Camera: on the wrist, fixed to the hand. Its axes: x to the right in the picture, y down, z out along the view.
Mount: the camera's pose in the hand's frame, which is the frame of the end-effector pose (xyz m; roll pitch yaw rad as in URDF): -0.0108 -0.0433 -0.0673 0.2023 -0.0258 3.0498
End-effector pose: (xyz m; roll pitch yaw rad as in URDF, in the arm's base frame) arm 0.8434 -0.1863 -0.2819 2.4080 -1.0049 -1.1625
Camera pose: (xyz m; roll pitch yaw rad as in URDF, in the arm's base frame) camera 0.9049 -0.1341 -0.2798 -2.0831 0.9573 2.1279
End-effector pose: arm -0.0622 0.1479 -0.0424 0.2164 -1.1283 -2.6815
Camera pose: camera -0.1312 0.1448 -0.0843 -0.1742 1.0766 0.2821
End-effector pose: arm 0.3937 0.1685 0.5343 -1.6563 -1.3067 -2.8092
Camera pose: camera 0.4203 0.2447 0.5366 1.7548 1.3994 0.2274
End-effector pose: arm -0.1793 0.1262 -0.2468 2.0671 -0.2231 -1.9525
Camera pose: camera -0.1018 0.1050 -0.2551 -1.8534 0.1543 1.2563
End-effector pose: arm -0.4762 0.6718 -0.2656 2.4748 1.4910 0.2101
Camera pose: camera -0.4674 0.7510 -0.2528 2.8975 -1.4727 -1.8160
